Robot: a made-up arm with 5 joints.
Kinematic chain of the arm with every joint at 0, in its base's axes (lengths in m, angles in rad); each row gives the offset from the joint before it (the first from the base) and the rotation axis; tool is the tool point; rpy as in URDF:
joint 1: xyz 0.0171 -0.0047 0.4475 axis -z
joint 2: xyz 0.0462 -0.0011 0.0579 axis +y
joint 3: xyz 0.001 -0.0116 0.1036 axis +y
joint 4: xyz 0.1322 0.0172 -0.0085 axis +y
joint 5: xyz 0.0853 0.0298 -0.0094 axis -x
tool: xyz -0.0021 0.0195 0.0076 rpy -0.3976 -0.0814 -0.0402
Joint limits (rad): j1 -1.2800..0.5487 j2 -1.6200..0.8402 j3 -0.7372..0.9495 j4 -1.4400..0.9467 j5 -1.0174..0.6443
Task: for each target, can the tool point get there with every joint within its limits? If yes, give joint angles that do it. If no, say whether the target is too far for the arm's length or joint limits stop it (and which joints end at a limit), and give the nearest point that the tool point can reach.
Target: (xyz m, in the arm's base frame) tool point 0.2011 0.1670 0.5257
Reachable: yes | joints -0.5298 0.0315 0.4601 -0.4273 0.3061
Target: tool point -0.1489 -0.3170 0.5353
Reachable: no: joint limits stop it (at a limit: joint 1, joint 2, joint 3, joint 5) | nearest point -0.0997 -0.2050 0.5746 | short by 0.129 m
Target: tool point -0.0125 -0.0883 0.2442
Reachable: no: joint limits stop it (at a limit: joint 1, joint 2, joint 3, joint 5) | nearest point 0.0882 -0.0035 0.3671 | short by 0.180 m
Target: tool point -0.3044 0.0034 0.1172
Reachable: no: too far | nearest point -0.0217 0.0572 0.3719 | short by 0.384 m
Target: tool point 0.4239 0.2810 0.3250
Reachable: no: too far | nearest point 0.2693 0.1725 0.4516 | short by 0.227 m
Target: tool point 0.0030 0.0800 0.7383
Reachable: yes | joints -1.1156 -0.9948 -0.3034 0.7000 -0.3564
